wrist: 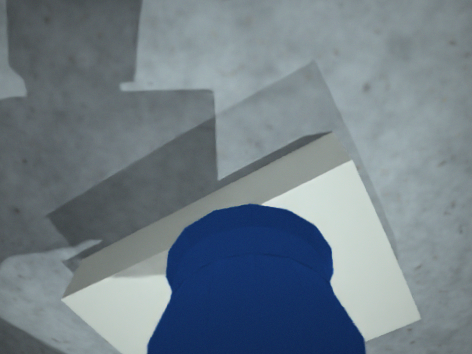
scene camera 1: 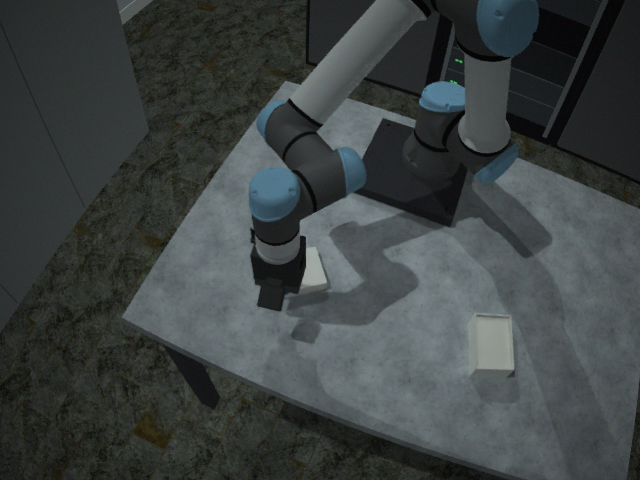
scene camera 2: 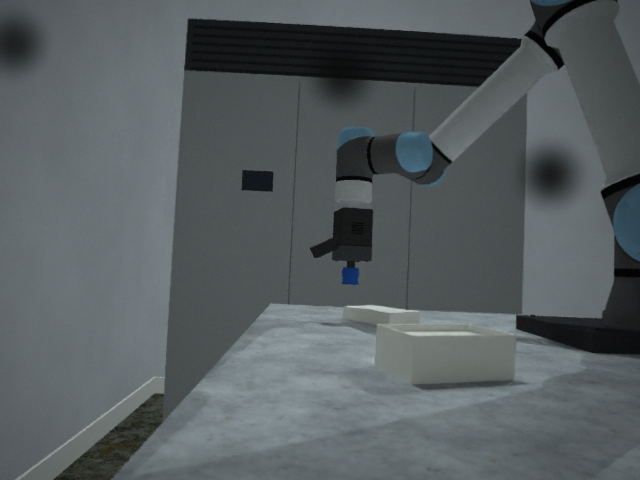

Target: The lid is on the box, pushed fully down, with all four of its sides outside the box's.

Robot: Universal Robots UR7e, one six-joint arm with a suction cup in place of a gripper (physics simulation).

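Where they show: hand at its tool point: [wrist: 250, 276] [scene camera 2: 350, 284]; arm's base at its link origin: [scene camera 1: 430, 158].
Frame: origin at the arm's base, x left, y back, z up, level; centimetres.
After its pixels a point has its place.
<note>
The white lid [scene camera 1: 314, 273] {x -20.9, y -39.6, z -0.3 cm} [scene camera 2: 382, 314] {x -19.5, y -42.1, z -0.8 cm} [wrist: 377, 265] {x -31.0, y -43.0, z -0.3 cm} lies on the table with its plain flat face up, apart from the box. In the wrist view it is turned at an angle, and the cup hides part of it. The white box [scene camera 1: 492, 373] {x 20.0, y -53.9, z -0.7 cm} [scene camera 2: 462, 359] {x 23.2, y -47.6, z -0.7 cm} stands upright and open at the top, in scene camera 1's view to the lower right of the lid. My gripper, a blue suction cup [scene camera 1: 286, 291] {x -25.8, y -47.1, z 4.5 cm} [scene camera 2: 350, 276] [wrist: 250, 250], points down above the lid, with a gap between them in scene camera 2's view. It is open and holds nothing. The arm hides part of the lid in scene camera 1's view.
The grey table [scene camera 1: 217, 330] {x -37.3, y -56.5, z -3.0 cm} [scene camera 2: 289, 413] {x 32.3, y -66.4, z -3.0 cm} bears the lid and the box. The arm's dark base plate [scene camera 1: 403, 198] {x -5.4, y -15.0, z 0.0 cm} [scene camera 2: 558, 330] {x -2.4, y -16.6, z -1.0 cm} is behind them. The table's left corner and front edge lie near the lid in scene camera 1's view. A grey cabinet [scene camera 2: 232, 232] stands beyond the table.
</note>
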